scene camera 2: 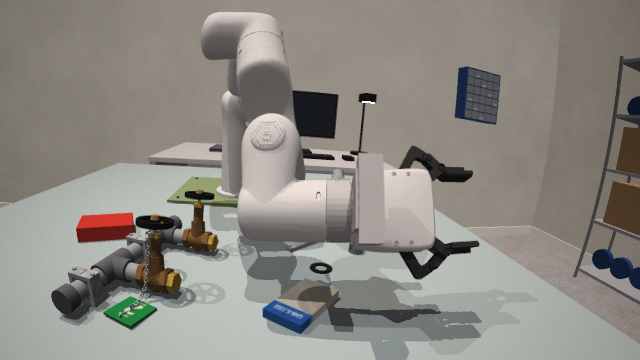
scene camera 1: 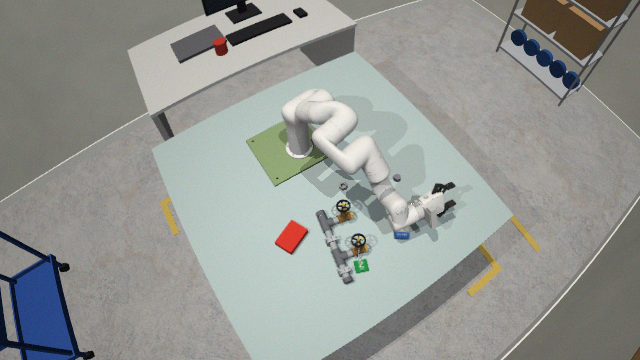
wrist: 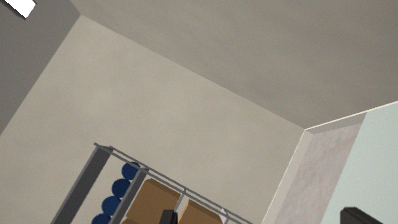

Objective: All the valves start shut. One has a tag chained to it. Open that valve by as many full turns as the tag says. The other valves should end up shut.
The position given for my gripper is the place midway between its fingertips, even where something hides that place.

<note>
I see my gripper (scene camera 2: pixel 472 209), a red block (scene camera 2: pixel 102 227) and a green tag (scene camera 2: pixel 138 313).
The wrist view misses the red block: it is out of frame.
</note>
